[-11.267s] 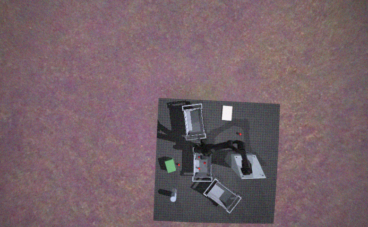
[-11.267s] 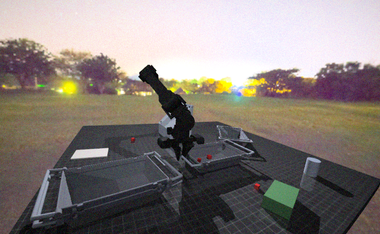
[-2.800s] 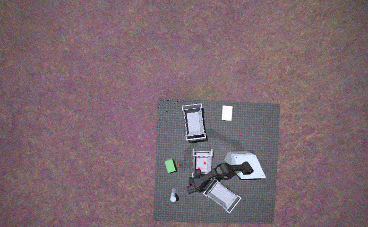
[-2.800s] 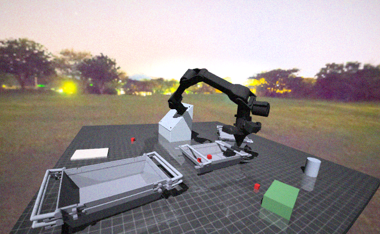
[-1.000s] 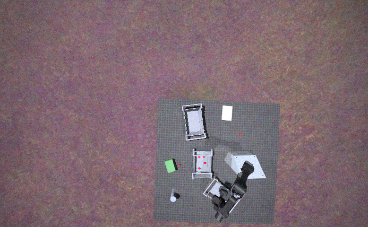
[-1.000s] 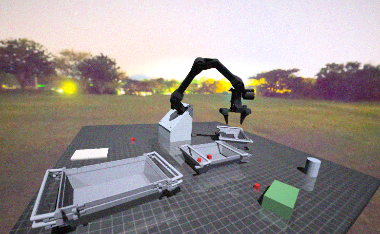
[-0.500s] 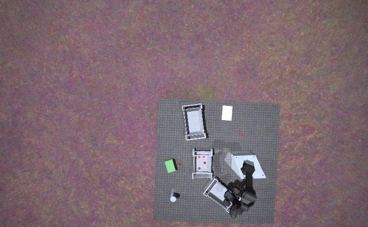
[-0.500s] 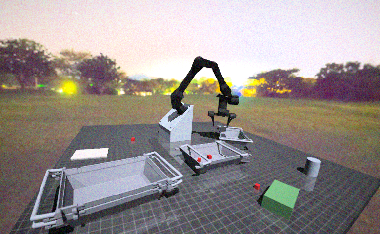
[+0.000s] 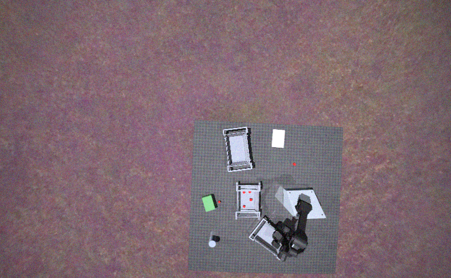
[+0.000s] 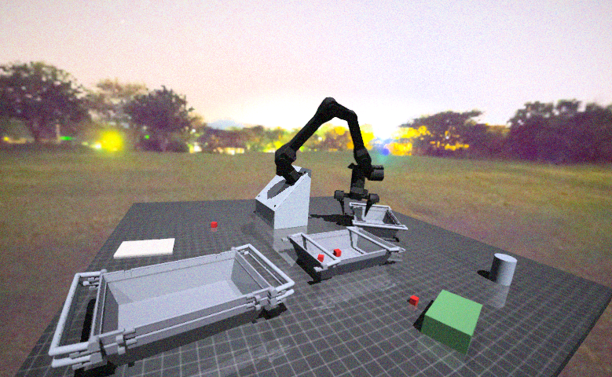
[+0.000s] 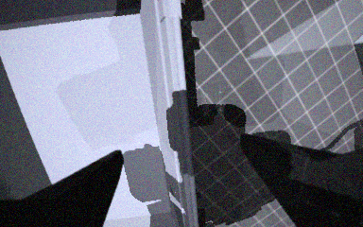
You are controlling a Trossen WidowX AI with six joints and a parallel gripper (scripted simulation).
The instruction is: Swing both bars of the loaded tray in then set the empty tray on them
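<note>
Right now the grey tray is 6 cm to the left of my gripper tip and 5 cm ahead of it. From my gripper tip the other things lie so: grey cylinder 55 cm ahead, 6 cm to the left, 1 cm below; white slab 77 cm to the right, 6 cm behind, 4 cm below; green block 56 cm ahead, 26 cm to the right, 2 cm below.
</note>
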